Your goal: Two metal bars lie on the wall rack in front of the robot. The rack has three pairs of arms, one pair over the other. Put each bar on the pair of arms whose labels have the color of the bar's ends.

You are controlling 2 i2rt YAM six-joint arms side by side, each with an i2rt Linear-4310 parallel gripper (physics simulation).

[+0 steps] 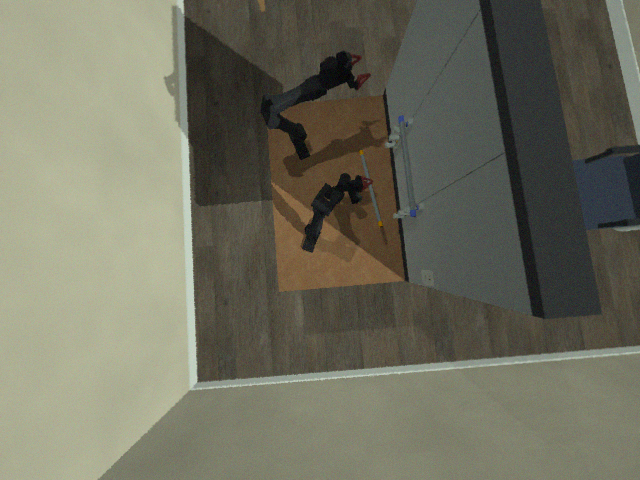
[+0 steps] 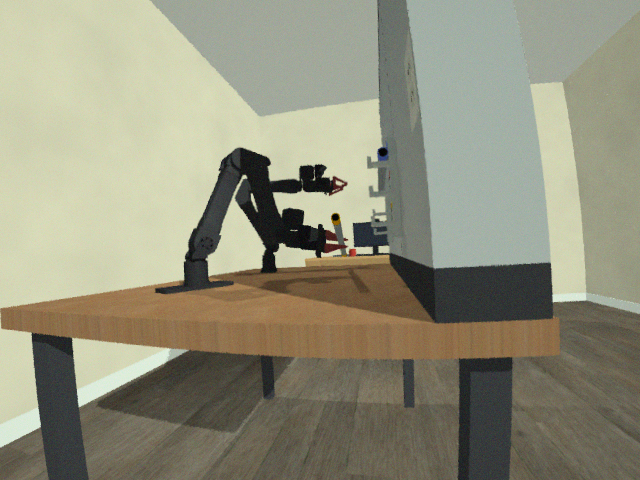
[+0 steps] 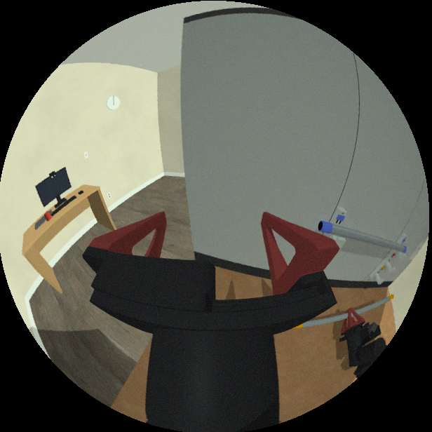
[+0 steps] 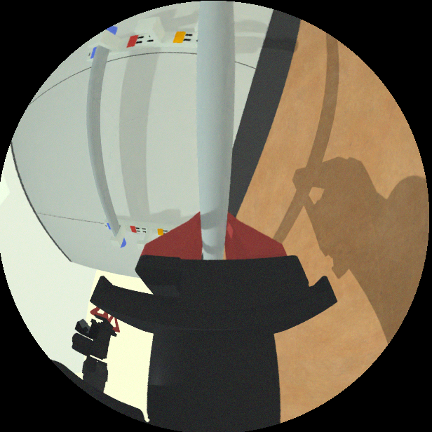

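Note:
The bar with yellow ends is in the air, apart from the rack. My right gripper is shut on it near its middle. The bar with blue ends rests on the rack's top arms, beside blue labels. Red labels and yellow labels mark the middle and bottom pairs. My left gripper is open and empty, away from both bars.
The rack's arms stick out from the grey wall panel, above the wooden table top. A desk with a monitor stands farther off, beyond the left gripper.

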